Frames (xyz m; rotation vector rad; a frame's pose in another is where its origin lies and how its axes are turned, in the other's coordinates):
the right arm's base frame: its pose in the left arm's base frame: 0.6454 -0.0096 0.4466 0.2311 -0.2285 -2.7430
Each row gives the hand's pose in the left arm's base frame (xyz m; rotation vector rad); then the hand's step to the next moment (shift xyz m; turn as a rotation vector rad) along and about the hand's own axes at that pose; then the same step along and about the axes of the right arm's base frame.
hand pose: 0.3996 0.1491 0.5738 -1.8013 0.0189 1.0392
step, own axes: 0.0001 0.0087 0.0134 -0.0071 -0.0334 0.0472
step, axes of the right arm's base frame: 0.0101 -0.0114 -0.0048 -0.0041 -0.0474 0.0336
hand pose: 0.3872 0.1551 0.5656 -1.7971 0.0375 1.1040
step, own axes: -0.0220 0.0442 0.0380 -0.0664 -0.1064 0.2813
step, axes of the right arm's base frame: 0.0579 -0.0213 -0.0090 0.0572 -0.2598 0.1552
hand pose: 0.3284 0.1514 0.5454 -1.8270 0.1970 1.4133
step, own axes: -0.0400 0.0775 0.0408 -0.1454 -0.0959 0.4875
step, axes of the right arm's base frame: 0.0960 0.0024 0.0066 0.1832 -0.4116 0.2550
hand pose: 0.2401 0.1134 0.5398 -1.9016 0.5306 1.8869
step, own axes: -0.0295 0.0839 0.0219 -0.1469 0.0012 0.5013
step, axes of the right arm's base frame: 0.0775 0.0372 0.0316 0.2700 -0.3659 0.2571
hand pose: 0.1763 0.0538 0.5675 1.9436 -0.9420 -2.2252
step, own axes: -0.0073 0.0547 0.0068 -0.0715 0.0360 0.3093
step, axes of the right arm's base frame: 0.0325 0.0331 0.0307 0.1957 -0.1982 0.1564
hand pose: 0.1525 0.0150 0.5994 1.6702 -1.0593 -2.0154
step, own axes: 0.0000 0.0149 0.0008 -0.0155 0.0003 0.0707
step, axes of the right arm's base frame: 0.0059 0.0096 0.0098 0.0424 -0.0504 0.0301
